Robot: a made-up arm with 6 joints. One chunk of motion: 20 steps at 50 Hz.
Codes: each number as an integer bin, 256 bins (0 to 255) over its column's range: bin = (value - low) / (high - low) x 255, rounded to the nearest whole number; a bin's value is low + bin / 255 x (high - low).
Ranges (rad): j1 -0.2..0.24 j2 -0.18..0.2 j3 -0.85..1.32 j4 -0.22..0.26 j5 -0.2..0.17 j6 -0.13..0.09
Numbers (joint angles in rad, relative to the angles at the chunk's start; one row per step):
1: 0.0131 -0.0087 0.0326 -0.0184 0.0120 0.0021
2: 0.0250 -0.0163 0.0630 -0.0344 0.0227 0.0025
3: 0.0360 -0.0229 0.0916 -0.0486 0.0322 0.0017
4: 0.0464 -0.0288 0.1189 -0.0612 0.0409 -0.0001
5: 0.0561 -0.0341 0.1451 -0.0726 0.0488 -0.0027
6: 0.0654 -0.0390 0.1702 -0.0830 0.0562 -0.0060
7: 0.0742 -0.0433 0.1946 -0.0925 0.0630 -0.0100
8: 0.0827 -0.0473 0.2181 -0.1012 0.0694 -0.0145
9: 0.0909 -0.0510 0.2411 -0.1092 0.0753 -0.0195
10: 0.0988 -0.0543 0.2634 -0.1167 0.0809 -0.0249
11: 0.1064 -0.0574 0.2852 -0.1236 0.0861 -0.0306
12: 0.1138 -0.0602 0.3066 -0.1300 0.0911 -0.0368
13: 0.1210 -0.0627 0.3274 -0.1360 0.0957 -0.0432
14: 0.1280 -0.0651 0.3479 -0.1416 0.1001 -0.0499
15: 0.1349 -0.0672 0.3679 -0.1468 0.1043 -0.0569
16: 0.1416 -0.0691 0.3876 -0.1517 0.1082 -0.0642
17: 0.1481 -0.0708 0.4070 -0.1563 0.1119 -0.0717
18: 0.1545 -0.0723 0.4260 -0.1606 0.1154 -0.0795
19: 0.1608 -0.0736 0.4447 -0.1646 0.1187 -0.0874
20: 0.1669 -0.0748 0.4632 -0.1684 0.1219 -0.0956
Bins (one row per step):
1: 124 115 104 107 146 153
2: 130 110 107 99 153 154
3: 137 105 111 91 160 153
4: 143 101 114 84 166 151
5: 148 98 117 78 171 148
6: 154 95 120 73 177 144
7: 159 92 123 68 181 139
8: 164 89 126 63 186 134
9: 169 87 128 59 190 128
10: 173 84 131 55 194 122
11: 178 82 133 51 197 115
12: 182 80 136 48 201 108
13: 186 79 138 45 204 101
14: 190 77 141 42 207 93
15: 194 76 143 39 210 85
16: 198 74 145 36 212 76
17: 202 73 148 34 215 68
18: 205 72 150 32 217 59
19: 209 71 152 29 220 49
20: 213 71 154 27 222 40

